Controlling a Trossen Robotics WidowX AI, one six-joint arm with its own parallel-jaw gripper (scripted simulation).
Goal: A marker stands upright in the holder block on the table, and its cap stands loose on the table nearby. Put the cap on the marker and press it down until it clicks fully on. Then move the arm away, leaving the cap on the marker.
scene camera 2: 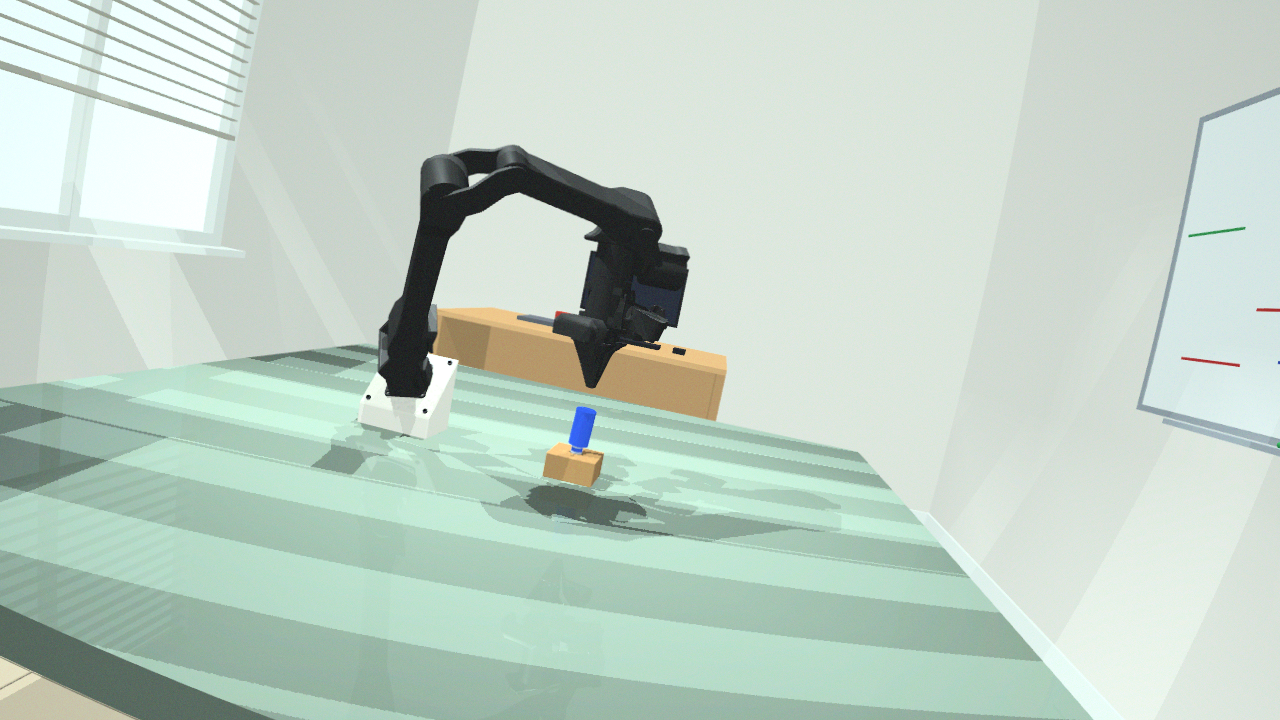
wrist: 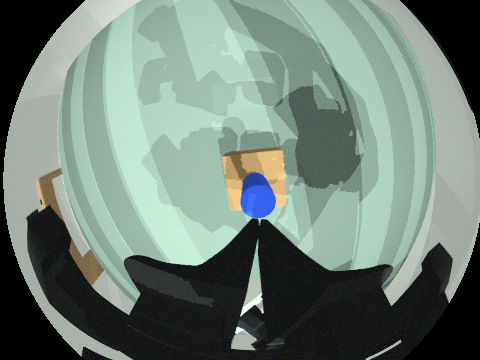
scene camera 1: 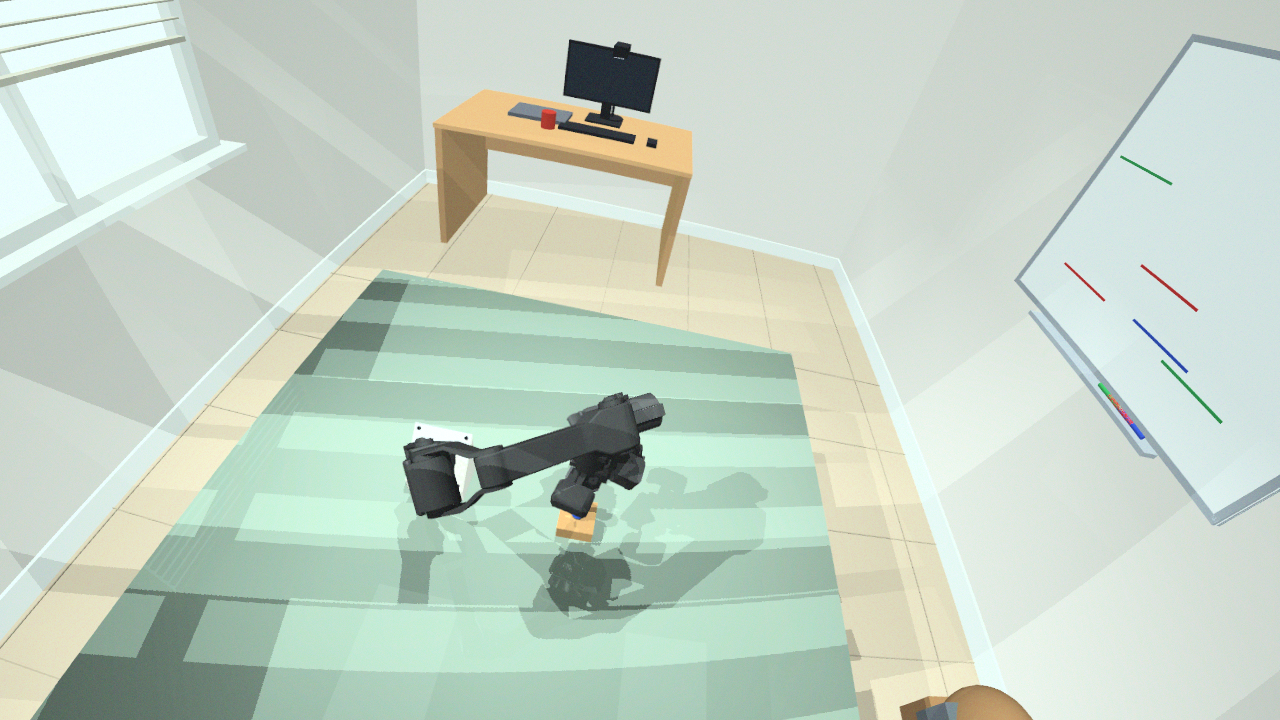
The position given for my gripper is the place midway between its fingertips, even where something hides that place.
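Observation:
My gripper (scene camera 2: 590,387) shut, holding nothing. Same camera, a blue marker cap (scene camera 2: 584,418) and a tan holder block (scene camera 2: 557,467). In the wrist view, the blue marker cap (wrist: 257,200) and my gripper (wrist: 258,225). In scene camera 1, my gripper (scene camera 1: 584,489).

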